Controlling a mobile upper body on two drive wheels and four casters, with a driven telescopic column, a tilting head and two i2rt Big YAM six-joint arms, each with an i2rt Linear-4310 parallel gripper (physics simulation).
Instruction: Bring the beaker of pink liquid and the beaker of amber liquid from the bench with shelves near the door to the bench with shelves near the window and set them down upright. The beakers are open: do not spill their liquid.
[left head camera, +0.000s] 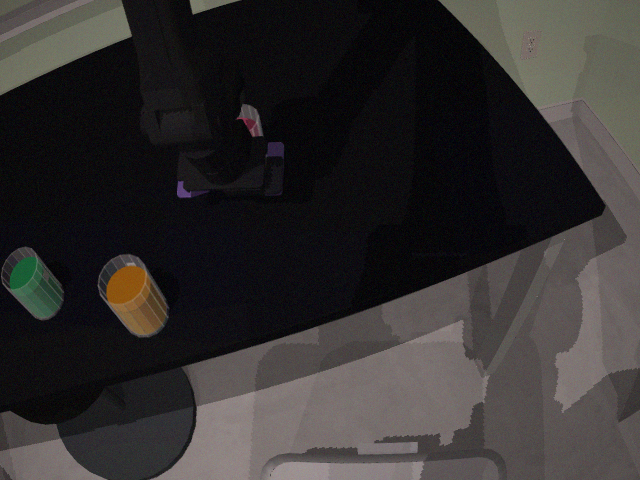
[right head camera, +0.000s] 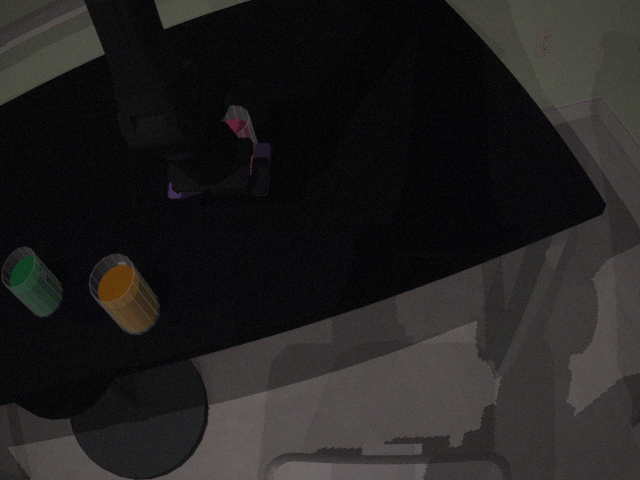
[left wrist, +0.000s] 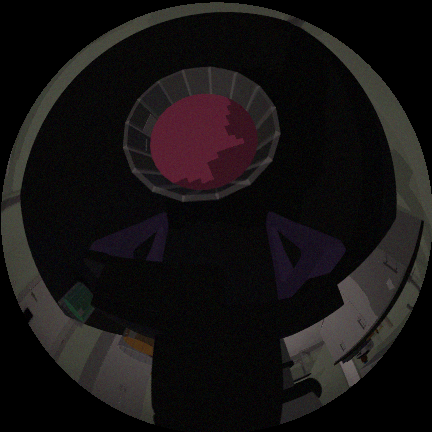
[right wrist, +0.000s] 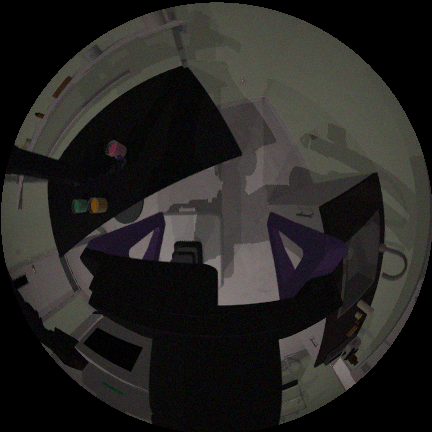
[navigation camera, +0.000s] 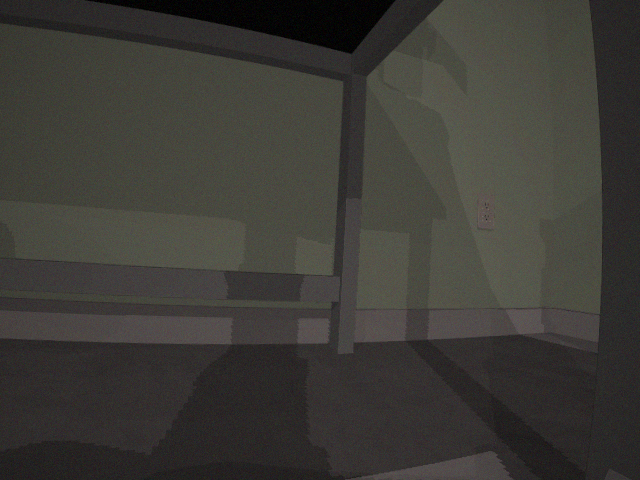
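The beaker of pink liquid (left head camera: 251, 124) (right head camera: 238, 125) (left wrist: 204, 141) (right wrist: 116, 149) stands upright on the black bench top (left head camera: 320, 248) (right head camera: 320, 248), partly hidden by my left arm in the head views. My left gripper (left wrist: 216, 217) is open and empty; in the left wrist view the beaker is centred just beyond its purple fingertips. The beaker of amber liquid (left head camera: 133, 297) (right head camera: 125, 294) (left wrist: 139, 344) (right wrist: 98, 205) stands upright near the bench's front edge. My right gripper (right wrist: 215, 217) is open and empty, away from the bench, with floor between its fingers.
A beaker of green liquid (left head camera: 36, 284) (right head camera: 35, 284) (right wrist: 79, 206) stands left of the amber one. A round dark stool seat (left head camera: 131, 428) (right head camera: 144, 423) is at the bench's front edge. In the right wrist view, a sink counter (right wrist: 350, 200) is at the right. A bench leg (navigation camera: 349, 217) shows in the navigation view.
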